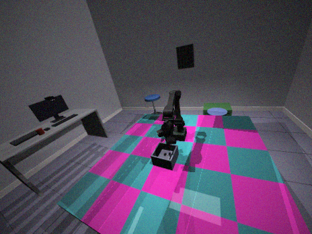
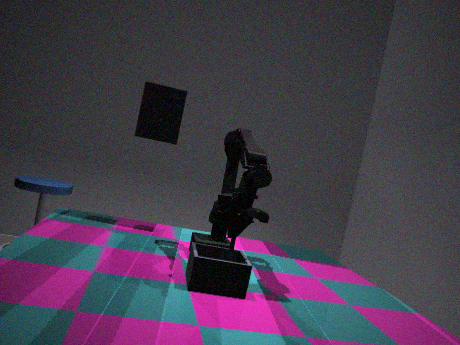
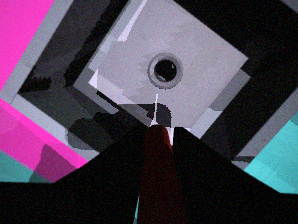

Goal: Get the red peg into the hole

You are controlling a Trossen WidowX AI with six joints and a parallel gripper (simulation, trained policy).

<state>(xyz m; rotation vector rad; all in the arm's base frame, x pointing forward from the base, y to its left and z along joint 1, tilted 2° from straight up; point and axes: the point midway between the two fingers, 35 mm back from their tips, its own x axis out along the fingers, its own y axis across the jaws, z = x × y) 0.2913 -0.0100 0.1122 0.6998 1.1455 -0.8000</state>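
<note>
Now: gripper tip 10 cm above the plate, 2 cm to the left of it and 2 cm short of it. Round my gripper tip: dark box: 12 cm below, 2 cm to the right, 2 cm ahead; red peg: 1 cm to the left, 1 cm behind, 1 cm above.
</note>
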